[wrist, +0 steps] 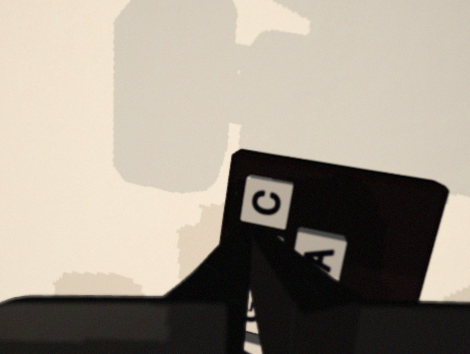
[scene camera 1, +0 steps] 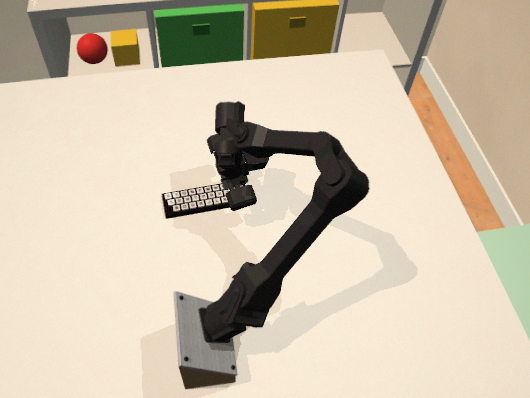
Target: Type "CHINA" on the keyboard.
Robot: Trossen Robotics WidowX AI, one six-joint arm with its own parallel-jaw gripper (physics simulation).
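The black keyboard with white letter keys lies on the table, its right end under my gripper in the scene view. In the wrist view the C key shows whole, just beyond the fingertips. The A key is partly covered by the right finger. My gripper is shut and empty, with its tips over the key beside C, which is mostly hidden. Part of another key shows through the gap between the fingers; its letter is unclear. The H, I and N keys cannot be made out. Whether the tips touch a key is unclear.
The arm's metal base plate stands on the white table. Behind the table, a shelf unit holds a red ball, a yellow block, a green bin and a yellow bin.
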